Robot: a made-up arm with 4 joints. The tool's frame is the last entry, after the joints. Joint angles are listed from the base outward. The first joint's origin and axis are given. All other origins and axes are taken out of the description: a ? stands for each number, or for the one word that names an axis. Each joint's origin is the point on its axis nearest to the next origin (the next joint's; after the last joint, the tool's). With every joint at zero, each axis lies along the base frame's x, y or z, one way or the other. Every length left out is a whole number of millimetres.
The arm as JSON. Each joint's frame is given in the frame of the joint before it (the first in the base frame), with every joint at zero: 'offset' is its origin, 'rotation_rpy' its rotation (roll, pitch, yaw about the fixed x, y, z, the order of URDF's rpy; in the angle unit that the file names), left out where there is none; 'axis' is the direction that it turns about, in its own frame. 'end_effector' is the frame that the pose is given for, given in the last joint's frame.
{
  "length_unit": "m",
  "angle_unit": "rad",
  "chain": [
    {
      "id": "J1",
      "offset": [
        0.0,
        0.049,
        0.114
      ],
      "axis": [
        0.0,
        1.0,
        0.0
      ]
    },
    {
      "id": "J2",
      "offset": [
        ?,
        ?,
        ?
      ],
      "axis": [
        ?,
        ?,
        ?
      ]
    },
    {
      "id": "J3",
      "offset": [
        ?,
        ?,
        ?
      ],
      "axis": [
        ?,
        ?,
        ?
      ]
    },
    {
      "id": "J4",
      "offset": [
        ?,
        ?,
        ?
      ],
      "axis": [
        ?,
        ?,
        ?
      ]
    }
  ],
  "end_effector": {
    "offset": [
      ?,
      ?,
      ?
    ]
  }
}
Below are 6 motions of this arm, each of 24 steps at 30 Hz.
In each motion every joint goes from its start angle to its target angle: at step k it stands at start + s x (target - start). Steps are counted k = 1, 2, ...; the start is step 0. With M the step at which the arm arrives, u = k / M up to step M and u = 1 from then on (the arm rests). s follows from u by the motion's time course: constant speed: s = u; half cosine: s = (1 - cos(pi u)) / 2; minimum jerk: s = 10 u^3 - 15 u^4 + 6 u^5.
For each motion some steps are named. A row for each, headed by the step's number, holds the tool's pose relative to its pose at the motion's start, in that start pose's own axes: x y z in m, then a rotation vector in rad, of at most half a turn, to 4 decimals.
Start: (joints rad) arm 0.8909 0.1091 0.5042 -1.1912
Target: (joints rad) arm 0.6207 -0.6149 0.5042 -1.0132
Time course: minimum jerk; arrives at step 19
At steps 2, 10, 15, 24:
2: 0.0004 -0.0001 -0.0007 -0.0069 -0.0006 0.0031
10: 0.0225 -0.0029 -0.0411 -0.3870 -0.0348 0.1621
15: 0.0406 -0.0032 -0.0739 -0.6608 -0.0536 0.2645
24: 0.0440 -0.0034 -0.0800 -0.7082 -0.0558 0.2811

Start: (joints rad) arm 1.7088 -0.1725 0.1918 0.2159
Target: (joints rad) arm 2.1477 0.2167 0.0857 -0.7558
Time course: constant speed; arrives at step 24
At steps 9, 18, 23, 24:
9: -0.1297 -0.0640 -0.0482 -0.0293 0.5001 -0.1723
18: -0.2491 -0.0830 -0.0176 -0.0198 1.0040 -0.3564
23: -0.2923 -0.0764 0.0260 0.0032 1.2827 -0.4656
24: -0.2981 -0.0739 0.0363 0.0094 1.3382 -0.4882

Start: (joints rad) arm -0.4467 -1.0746 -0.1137 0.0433
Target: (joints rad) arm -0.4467 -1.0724 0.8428 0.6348
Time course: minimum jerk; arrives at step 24
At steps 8, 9, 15, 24:
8: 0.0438 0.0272 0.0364 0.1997 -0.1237 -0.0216
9: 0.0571 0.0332 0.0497 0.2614 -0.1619 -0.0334
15: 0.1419 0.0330 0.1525 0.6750 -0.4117 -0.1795
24: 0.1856 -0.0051 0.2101 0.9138 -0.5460 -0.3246

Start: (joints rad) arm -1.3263 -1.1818 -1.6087 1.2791
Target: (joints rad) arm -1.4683 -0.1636 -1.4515 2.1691
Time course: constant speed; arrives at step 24
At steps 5, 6, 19, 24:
5: -0.0607 -0.0077 -0.0359 -0.0080 0.0269 -0.0083
6: -0.0737 -0.0102 -0.0417 -0.0112 0.0323 -0.0103
19: -0.2552 -0.0713 -0.0674 -0.1011 0.0989 -0.0294
24: -0.3247 -0.1055 -0.0504 -0.1564 0.1225 -0.0251

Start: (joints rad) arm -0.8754 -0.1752 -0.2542 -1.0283
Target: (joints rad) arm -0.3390 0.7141 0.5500 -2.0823
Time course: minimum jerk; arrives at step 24
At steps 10, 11, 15, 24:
10: -0.1322 -0.0161 0.0621 0.3696 0.5817 0.1634
11: -0.1559 -0.0272 0.0871 0.4491 0.6958 0.2064
15: -0.2236 -0.1023 0.1978 0.7641 1.0892 0.4047
24: -0.2582 -0.2005 0.2796 1.0396 1.3390 0.6180

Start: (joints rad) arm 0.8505 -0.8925 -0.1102 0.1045
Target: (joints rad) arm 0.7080 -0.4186 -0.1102 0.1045
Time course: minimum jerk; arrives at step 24
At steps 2, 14, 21, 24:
2: 0.0000 -0.0010 0.0000 -0.0008 -0.0002 -0.0024
14: -0.0154 -0.1264 0.0143 -0.0954 -0.0347 -0.3069
21: -0.0382 -0.1867 0.0281 -0.1358 -0.0600 -0.4634
24: -0.0395 -0.1895 0.0289 -0.1376 -0.0613 -0.4710

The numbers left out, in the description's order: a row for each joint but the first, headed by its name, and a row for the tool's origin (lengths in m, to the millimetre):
J2: xyz -0.051 0.0 0.206, axis 0.0 0.0 -1.0
J3: xyz 0.295 -0.063 0.0, axis 1.0 0.0 0.0
J4: xyz 0.0 0.101 0.184, axis 0.0 -1.0 0.0
tool: xyz 0.086 0.0 -0.351

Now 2 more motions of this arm.
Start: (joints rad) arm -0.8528 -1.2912 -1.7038 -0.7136
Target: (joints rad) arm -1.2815 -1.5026 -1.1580 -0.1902
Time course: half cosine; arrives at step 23
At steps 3, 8, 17, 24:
3: 0.0052 -0.0006 0.0067 0.0080 -0.0298 -0.0009
8: 0.0312 -0.0034 0.0488 0.0475 -0.1965 -0.0046
17: 0.0687 -0.0007 0.1882 0.1167 -0.6206 0.0041
24: 0.0704 0.0041 0.2332 0.1305 -0.7377 0.0131

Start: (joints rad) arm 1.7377 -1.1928 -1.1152 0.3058
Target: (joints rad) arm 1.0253 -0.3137 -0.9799 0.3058
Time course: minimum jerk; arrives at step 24
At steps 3, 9, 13, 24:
3: -0.0033 -0.0050 -0.0032 -0.0111 0.0108 -0.0071
9: -0.0645 -0.0944 -0.0364 -0.1876 0.1715 -0.1439
13: -0.1553 -0.2034 -0.0293 -0.3839 0.3233 -0.3539
24: -0.3107 -0.3201 0.0528 -0.6262 0.4579 -0.7251

